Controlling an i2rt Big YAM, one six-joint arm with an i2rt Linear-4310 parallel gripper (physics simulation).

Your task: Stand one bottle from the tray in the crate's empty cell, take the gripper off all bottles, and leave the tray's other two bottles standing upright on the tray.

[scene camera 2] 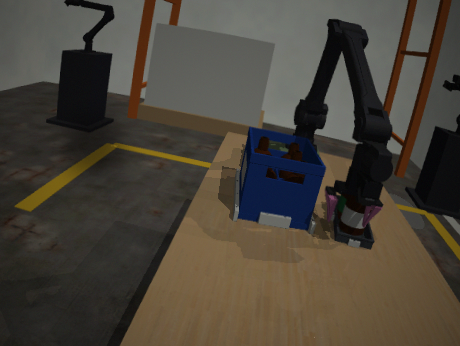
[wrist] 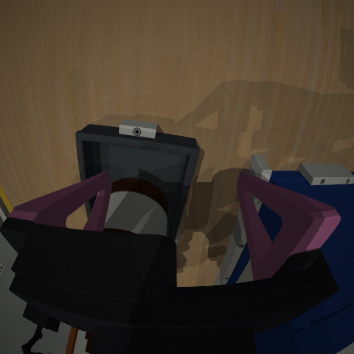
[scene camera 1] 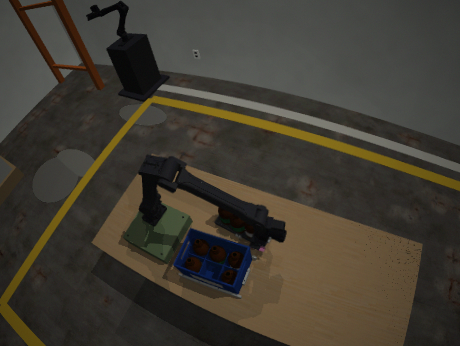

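Seen in the pictures: gripper, between the fingertips: (scene camera 2: 345,223) (wrist: 173,178); arm's base, origin of its link: (scene camera 1: 154,213).
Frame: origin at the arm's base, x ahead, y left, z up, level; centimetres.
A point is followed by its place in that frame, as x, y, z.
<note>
My gripper (scene camera 2: 348,221) {53.9, 12.4, -2.8} (wrist: 173,178) {53.9, 12.4, -2.8} is open, pointing down at the tray's front end. Its pink fingers stand on either side of a brown bottle with a white label (scene camera 2: 352,220) {50.4, 14.7, -2.9} (wrist: 137,212) {50.4, 14.9, -2.4}, which stands upright on the dark tray (scene camera 2: 362,243) {55.5, 18.0, -6.4} (wrist: 175,142) {55.3, 12.5, -5.9}. In the wrist view this bottle is close to the left finger, with a wide gap to the right finger; its top is hidden. The tray's other two bottles (scene camera 1: 225,212) {33.7, 15.3, 4.4} (scene camera 1: 238,220) {41.1, 14.2, 4.6} are partly hidden by the arm. The blue crate (scene camera 1: 187,271) {35.2, -17.9, 9.6} (scene camera 2: 280,200) {54.0, -5.4, -0.6} (wrist: 310,215) holds several brown bottles; its front middle cell (scene camera 1: 212,270) {39.2, -9.9, -6.7} is empty.
The crate stands beside the tray, with a narrow strip of wooden table (scene camera 1: 340,270) {93.4, 15.1, -7.4} (scene camera 2: 260,300) {86.5, -5.7, -7.5} between them. White brackets line the crate's base. The arm's green base plate (scene camera 1: 159,232) {8.2, -7.1, -0.4} lies behind the crate in scene camera 2's direction of view.
</note>
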